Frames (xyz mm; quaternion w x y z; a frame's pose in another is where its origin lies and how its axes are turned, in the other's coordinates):
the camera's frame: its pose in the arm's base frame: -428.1 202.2 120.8 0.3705 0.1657 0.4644 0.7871
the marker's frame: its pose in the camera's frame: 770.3 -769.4 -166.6 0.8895 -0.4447 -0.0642 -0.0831
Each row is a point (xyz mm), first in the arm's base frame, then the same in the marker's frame.
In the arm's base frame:
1: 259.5 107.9 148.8
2: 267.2 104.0 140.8
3: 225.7 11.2 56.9
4: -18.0 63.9 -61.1
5: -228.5 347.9 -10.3
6: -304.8 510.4 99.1
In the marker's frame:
1: -1220.7 -377.6 795.9
2: -1227.4 -383.0 787.9
3: -1281.3 -308.3 693.6
4: -1105.9 -134.4 570.8
5: -758.4 -89.5 639.8
6: -586.8 -95.0 761.0

